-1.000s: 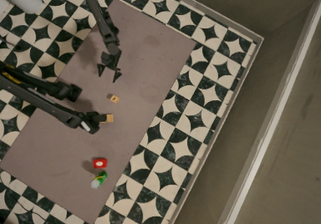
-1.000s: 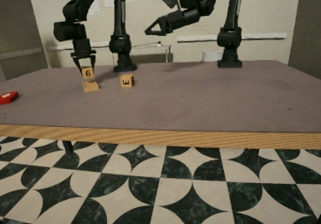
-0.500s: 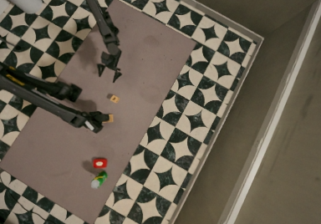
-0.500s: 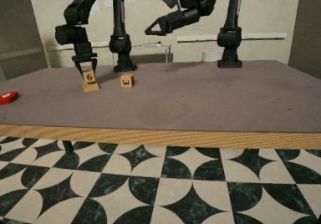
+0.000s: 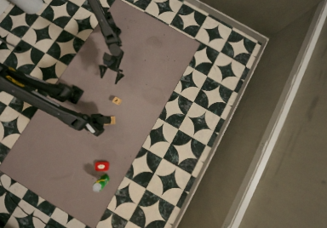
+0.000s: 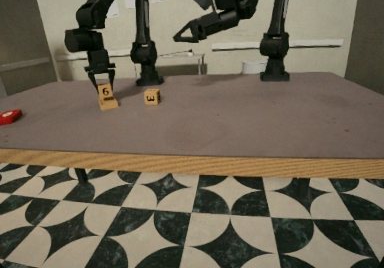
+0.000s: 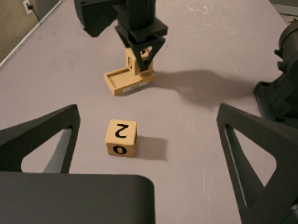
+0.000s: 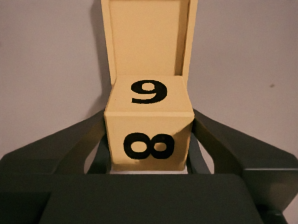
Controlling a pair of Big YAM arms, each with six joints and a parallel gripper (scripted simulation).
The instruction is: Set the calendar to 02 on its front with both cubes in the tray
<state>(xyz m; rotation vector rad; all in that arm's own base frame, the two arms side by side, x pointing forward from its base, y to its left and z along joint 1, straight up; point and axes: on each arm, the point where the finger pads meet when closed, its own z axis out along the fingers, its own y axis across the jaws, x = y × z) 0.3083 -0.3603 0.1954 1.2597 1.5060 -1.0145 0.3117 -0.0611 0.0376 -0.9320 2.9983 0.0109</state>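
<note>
The wooden tray lies 40 mm below my right hand, 20 mm ahead of it and 10 mm to the left of it. Round my right hand: cube 180 mm to the left, 30 mm below, 10 mm ahead; then red block 280 mm to the right, 140 mm ahead, 30 mm below; then white bottle 360 mm to the right, 210 mm ahead, 10 mm above.
</note>
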